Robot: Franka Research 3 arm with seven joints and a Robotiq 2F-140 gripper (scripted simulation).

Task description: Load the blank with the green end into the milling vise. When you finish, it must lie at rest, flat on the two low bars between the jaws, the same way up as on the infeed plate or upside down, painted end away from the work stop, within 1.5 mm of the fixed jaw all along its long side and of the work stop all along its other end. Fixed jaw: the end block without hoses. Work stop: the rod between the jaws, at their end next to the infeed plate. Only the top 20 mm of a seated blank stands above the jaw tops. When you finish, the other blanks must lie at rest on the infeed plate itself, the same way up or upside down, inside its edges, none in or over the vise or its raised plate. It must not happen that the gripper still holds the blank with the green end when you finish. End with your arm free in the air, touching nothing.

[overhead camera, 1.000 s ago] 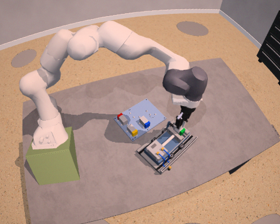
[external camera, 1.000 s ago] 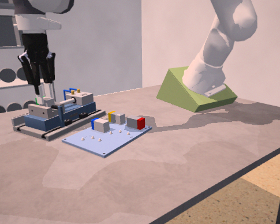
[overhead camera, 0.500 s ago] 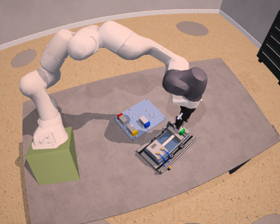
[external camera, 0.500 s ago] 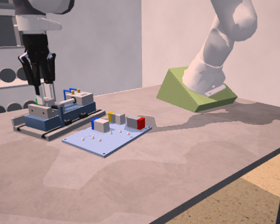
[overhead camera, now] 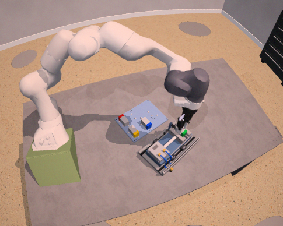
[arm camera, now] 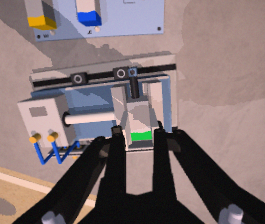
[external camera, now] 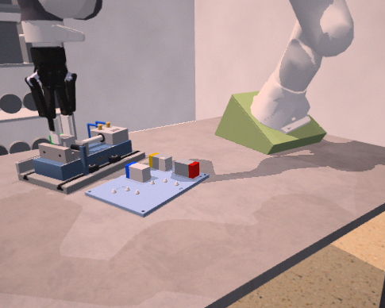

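Now: the green-ended blank 40 mm below my hand. From my hand the other things lie so: blue-ended blank: 150 mm behind, 140 mm to the left, 110 mm below; fixed jaw: 20 mm ahead, 10 mm to the left, 60 mm below; black work stop rod: 20 mm behind, 40 mm to the left, 40 mm below.
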